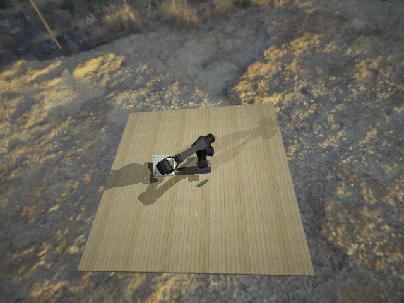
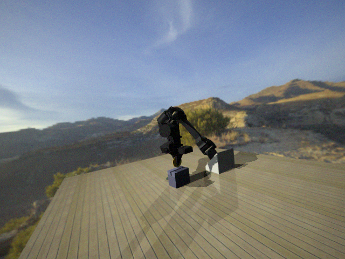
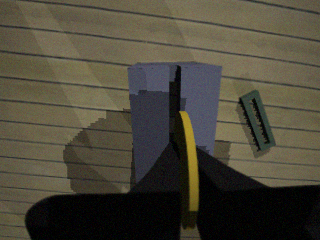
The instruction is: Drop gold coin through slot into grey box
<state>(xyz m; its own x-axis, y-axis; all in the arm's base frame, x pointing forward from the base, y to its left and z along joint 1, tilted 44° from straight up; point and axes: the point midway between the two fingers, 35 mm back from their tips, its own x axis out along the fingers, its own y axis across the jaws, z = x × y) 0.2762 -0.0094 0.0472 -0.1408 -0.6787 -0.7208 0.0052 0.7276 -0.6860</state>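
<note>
The thin gold coin lies 20 mm above my gripper tip.
</note>
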